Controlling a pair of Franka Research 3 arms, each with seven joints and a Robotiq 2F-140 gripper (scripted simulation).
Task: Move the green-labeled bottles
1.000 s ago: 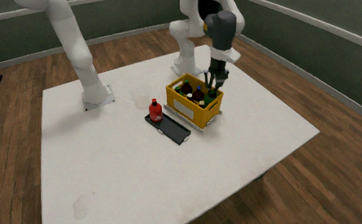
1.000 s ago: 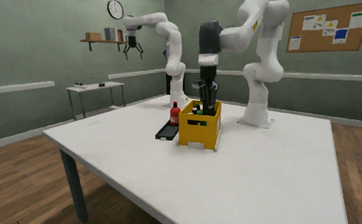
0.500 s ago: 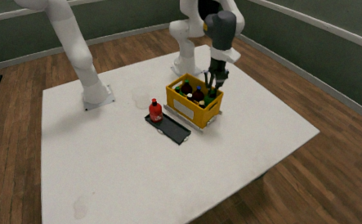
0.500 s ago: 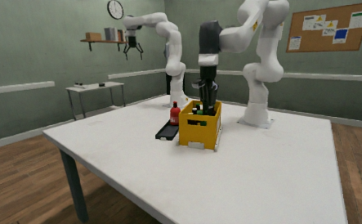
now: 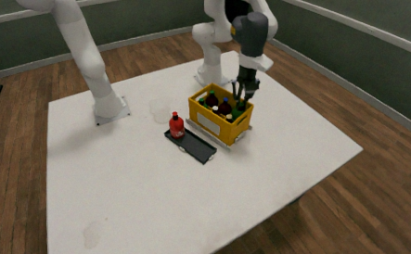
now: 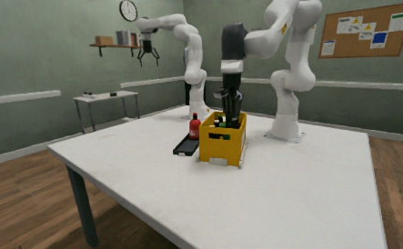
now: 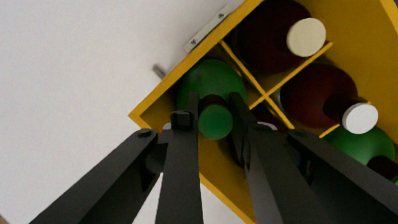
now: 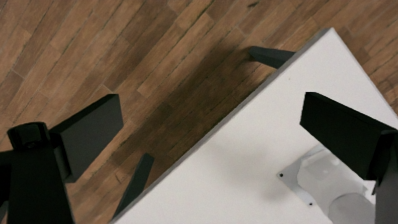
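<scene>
Now: left hand 9 cm past the blue-capped bottle, 3 cm to the left of it and 10 cm above it. From my left hand the other things lie so: red bottle (11 cm behind, 30 cm to the right, 10 cm below); tray (3 cm behind, 27 cm to the right, 17 cm below); yellow crate (7 cm behind, 7 cm to the right, 10 cm below).
</scene>
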